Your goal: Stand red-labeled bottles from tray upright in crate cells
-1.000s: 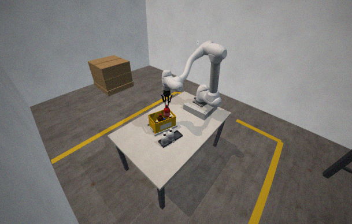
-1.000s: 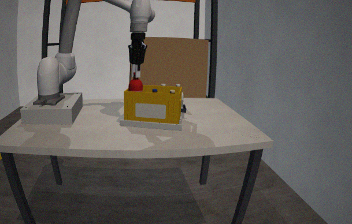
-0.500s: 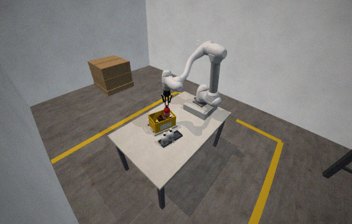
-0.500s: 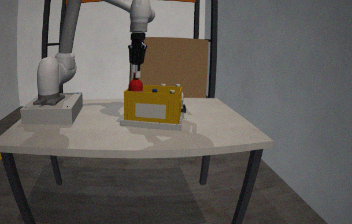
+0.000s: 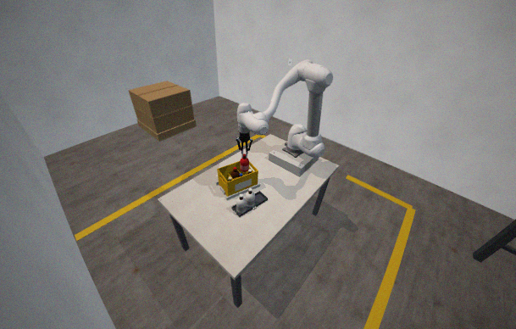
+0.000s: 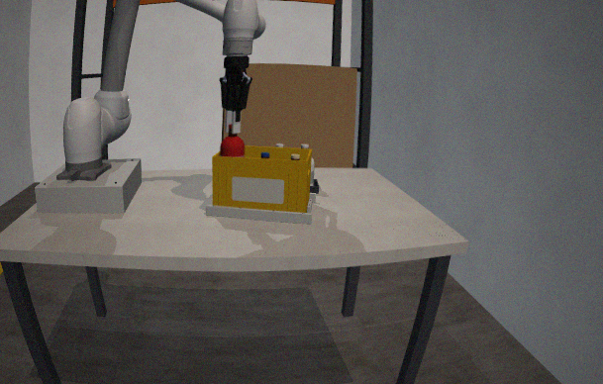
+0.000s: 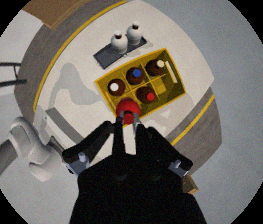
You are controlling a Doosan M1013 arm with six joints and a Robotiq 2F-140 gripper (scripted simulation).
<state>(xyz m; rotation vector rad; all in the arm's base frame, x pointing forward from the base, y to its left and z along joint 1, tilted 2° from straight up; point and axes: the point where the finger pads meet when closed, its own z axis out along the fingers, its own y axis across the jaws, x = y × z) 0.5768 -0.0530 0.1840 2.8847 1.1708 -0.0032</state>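
Right now the red-labeled bottle is 90 mm below my hand. Round my hand: crate 90 mm ahead, 30 mm to the left, 190 mm below.
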